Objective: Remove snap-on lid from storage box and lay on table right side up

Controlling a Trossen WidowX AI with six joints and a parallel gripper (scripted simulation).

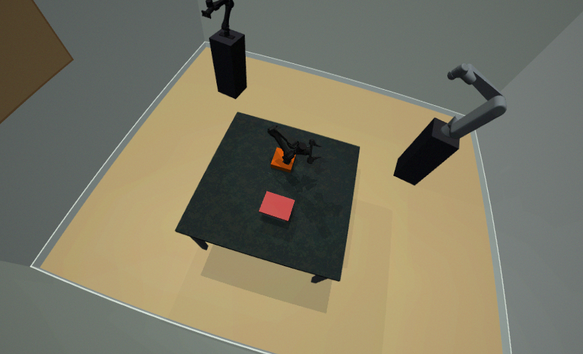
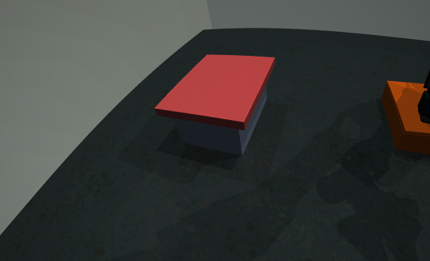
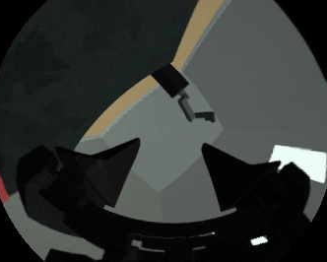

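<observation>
My gripper tip is now 49 cm short of the lid, 21 cm above it and 12 cm to the left of it. The rest, counted from my gripper tip: storage box (49 cm ahead, 26 cm below, 12 cm to the right).
</observation>
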